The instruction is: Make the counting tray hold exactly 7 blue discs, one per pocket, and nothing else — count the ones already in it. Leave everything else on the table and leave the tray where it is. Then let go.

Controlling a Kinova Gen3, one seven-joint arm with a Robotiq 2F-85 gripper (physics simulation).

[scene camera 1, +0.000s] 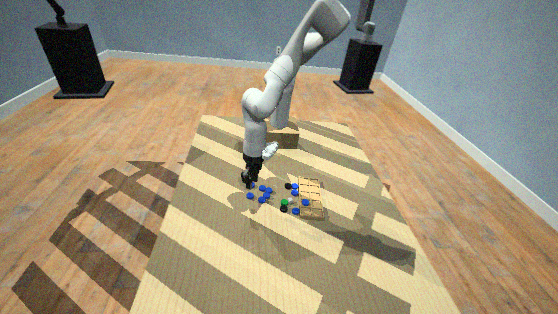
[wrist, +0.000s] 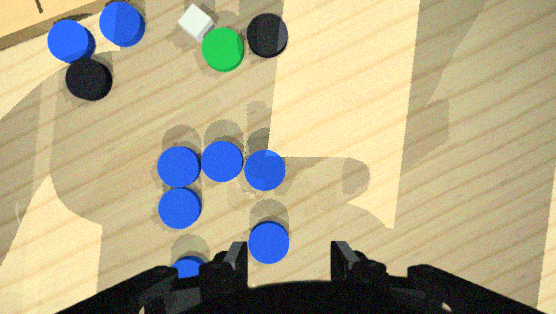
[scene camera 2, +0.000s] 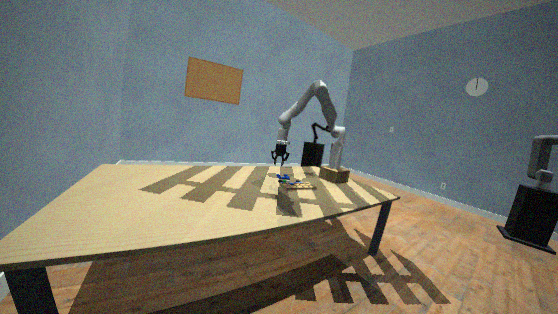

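Observation:
The wooden counting tray (scene camera 1: 312, 218) (scene camera 2: 301, 187) (wrist: 25, 34) has one blue disc (scene camera 1: 305, 202) in a pocket; most of the tray is outside the wrist view. My gripper (scene camera 1: 248, 183) (scene camera 2: 281, 161) (wrist: 289, 261) is partly open and empty, above the table at the far side of the loose discs from the tray. A blue disc (scene camera 1: 250, 196) (wrist: 268, 242) lies below, appearing between the fingertips in the wrist view, nearer the left one. Another blue disc (wrist: 189, 268) is partly hidden by the left finger. Four more blue discs lie close together, including one (wrist: 222, 161) in a row of three.
Beside the tray lie two blue discs (wrist: 68, 41) (wrist: 120, 23), a black disc (scene camera 1: 288, 186) (wrist: 89, 79), a white cube (wrist: 195, 22), a green disc (scene camera 1: 284, 202) (wrist: 222, 49), another black disc (scene camera 1: 283, 208) (wrist: 267, 35) and a blue disc (scene camera 1: 295, 211) by the tray's near corner.

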